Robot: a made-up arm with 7 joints. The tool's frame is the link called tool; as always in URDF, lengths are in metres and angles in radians.
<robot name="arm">
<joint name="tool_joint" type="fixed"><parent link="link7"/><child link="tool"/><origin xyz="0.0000 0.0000 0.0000" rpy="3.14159 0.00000 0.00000"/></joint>
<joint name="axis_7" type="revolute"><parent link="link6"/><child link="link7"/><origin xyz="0.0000 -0.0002 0.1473" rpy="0.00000 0.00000 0.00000"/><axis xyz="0 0 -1"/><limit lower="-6.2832" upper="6.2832"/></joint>
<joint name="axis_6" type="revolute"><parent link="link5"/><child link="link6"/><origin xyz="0.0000 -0.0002 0.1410" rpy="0.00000 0.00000 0.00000"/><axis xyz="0 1 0"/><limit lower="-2.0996" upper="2.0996"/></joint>
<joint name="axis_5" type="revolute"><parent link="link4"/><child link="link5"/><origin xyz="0.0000 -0.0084 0.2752" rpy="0.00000 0.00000 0.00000"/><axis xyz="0 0 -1"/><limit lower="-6.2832" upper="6.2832"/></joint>
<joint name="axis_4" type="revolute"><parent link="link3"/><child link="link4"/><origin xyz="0.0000 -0.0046 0.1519" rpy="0.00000 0.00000 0.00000"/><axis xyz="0 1 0"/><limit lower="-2.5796" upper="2.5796"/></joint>
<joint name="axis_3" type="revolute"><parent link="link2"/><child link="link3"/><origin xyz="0.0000 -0.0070 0.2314" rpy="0.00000 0.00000 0.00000"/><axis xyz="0 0 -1"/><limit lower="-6.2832" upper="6.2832"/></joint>
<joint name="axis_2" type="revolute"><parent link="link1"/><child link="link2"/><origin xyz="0.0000 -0.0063 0.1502" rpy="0.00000 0.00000 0.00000"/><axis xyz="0 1 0"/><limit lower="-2.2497" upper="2.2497"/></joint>
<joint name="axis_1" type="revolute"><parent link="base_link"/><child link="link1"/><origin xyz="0.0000 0.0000 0.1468" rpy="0.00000 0.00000 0.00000"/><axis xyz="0 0 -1"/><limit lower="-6.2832" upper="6.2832"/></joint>
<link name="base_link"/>
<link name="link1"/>
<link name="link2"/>
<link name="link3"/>
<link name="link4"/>
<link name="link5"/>
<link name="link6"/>
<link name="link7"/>
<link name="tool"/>
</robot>
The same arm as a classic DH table. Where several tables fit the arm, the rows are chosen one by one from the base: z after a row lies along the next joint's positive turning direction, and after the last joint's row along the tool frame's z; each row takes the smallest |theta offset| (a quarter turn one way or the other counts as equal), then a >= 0, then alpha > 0; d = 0 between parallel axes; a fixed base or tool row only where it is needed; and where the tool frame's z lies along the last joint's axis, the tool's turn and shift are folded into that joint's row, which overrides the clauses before.
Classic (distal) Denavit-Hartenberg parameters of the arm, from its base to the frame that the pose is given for. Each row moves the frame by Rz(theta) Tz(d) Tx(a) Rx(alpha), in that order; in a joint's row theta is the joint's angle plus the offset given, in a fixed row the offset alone. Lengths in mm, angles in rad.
base (fixed): a 0  alpha 3.1416  d 0  theta offset 0
axis_1: a 0  alpha 1.5708  d -297  theta offset 0
axis_2: a 0  alpha -1.5708  d -13.3  theta offset 0
axis_3: a 0  alpha 1.5708  d -383.3  theta offset 0
axis_4: a 0  alpha -1.5708  d -13  theta offset 0
axis_5: a 0  alpha 1.5708  d -416.2  theta offset 0
axis_6: a 0  alpha -1.5708  d -0.4  theta offset 0
axis_7: a 0  alpha 0  d -147.3  theta offset 0
Joint limits (rad, base to tool): -6.2832..6.2832 -2.2497..2.2497 -6.2832..6.2832 -2.5796..2.5796 -6.2832..6.2832 -2.0996..2.0996 -6.2832..6.2832

